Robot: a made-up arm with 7 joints. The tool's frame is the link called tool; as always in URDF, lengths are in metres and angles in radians.
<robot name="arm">
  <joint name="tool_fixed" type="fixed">
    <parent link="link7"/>
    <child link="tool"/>
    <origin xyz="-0.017 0.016 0.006" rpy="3.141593 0 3.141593"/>
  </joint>
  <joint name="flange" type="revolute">
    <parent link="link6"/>
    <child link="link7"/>
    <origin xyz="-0.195 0 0.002" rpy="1.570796 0 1.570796"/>
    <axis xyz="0 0 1"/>
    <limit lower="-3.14" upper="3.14"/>
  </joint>
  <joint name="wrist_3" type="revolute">
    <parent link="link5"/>
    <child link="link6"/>
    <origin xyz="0.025 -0.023 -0.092" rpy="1.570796 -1.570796 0"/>
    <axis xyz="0 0 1"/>
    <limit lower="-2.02" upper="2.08"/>
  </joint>
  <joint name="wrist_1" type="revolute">
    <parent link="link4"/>
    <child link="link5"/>
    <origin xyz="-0.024 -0.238 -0.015" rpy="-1.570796 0 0"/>
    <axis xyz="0 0 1"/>
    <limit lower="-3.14" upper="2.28"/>
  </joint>
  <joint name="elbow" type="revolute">
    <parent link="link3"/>
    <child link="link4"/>
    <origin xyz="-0.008 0.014 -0.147" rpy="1.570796 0 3.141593"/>
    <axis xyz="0 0 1"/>
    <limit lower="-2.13" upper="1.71"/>
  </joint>
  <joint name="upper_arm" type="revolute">
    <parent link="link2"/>
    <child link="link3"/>
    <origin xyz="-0.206 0.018 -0.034" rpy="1.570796 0 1.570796"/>
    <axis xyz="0 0 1"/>
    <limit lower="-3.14" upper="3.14"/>
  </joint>
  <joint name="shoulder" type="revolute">
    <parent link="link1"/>
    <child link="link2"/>
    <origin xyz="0.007 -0.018 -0.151" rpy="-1.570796 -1.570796 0"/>
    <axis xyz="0 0 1"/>
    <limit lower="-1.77" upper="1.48"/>
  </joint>
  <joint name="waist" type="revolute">
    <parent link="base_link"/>
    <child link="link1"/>
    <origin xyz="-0.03 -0.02 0.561" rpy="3.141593 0 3.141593"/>
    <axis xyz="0 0 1"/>
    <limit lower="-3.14" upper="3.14"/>
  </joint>
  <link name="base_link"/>
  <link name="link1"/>
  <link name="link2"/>
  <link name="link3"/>
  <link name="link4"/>
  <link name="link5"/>
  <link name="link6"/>
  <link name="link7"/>
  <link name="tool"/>
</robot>
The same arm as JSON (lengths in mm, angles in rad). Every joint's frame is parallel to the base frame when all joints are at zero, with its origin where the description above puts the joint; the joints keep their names.
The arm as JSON. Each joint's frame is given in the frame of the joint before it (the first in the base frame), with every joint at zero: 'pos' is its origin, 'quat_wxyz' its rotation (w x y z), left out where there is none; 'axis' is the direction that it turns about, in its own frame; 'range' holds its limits. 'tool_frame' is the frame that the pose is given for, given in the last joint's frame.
{"length_unit": "mm", "angle_unit": "rad", "joints": [
  {"joint": "waist", "pos": [-30.0, -20.0, 561.0], "axis": [0.0, 0.0, -1.0], "range": [-3.14, 3.14]},
  {"joint": "shoulder", "pos": [-7.0, -18.0, 151.0], "axis": [0.0, 1.0, 0.0], "range": [-1.77, 1.48]},
  {"joint": "upper_arm", "pos": [-18.0, -34.0, 206.0], "axis": [0.0, 0.0, -1.0], "range": [-3.14, 3.14]},
  {"joint": "elbow", "pos": [8.0, 14.0, 147.0], "axis": [0.0, 1.0, 0.0], "range": [-2.13, 1.71]},
  {"joint": "wrist_1", "pos": [-24.0, -15.0, 238.0], "axis": [0.0, 0.0, -1.0], "range": [-3.14, 2.28]},
  {"joint": "wrist_3", "pos": [25.0, 23.0, 92.0], "axis": [0.0, 1.0, 0.0], "range": [-2.02, 2.08]},
  {"joint": "flange", "pos": [0.0, 2.0, 195.0], "axis": [0.0, 0.0, -1.0], "range": [-3.14, 3.14]}
], "tool_frame": {"pos": [17.0, 16.0, -6.0], "quat_wxyz": [1.0, 0.0, 0.0, 0.0]}}

